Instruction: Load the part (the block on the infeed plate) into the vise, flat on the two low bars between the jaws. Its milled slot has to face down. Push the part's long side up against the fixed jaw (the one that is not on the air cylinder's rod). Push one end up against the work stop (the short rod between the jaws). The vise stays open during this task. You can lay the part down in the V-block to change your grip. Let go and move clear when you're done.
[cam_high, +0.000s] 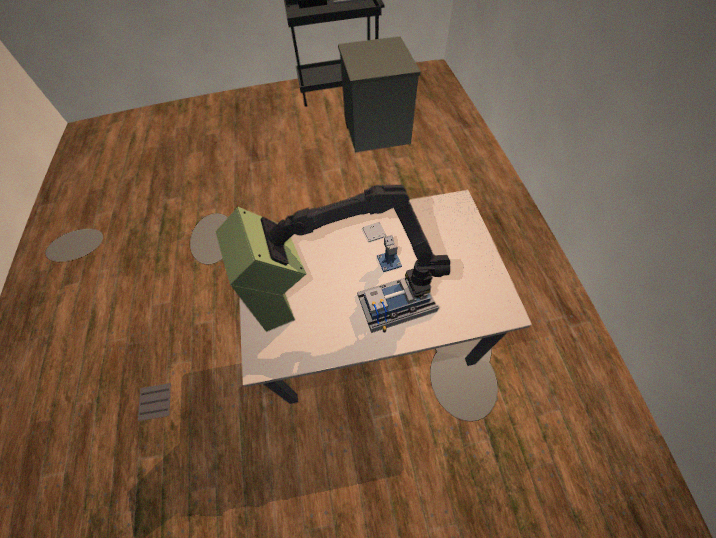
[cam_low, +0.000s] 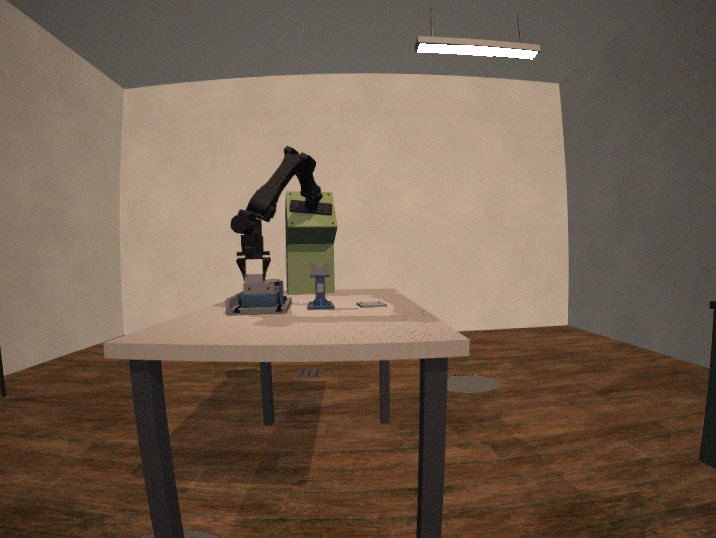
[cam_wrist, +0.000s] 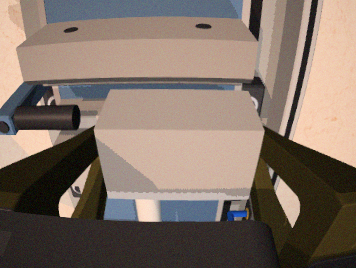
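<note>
My hand is 10 mm above the part. Also, from my hand: moving jaw 30 mm below, 30 mm behind, 20 mm to the left; dark work stop rod 70 mm to the left, 20 mm below; grey jaw 30 mm below, 30 mm ahead, 20 mm to the left.
</note>
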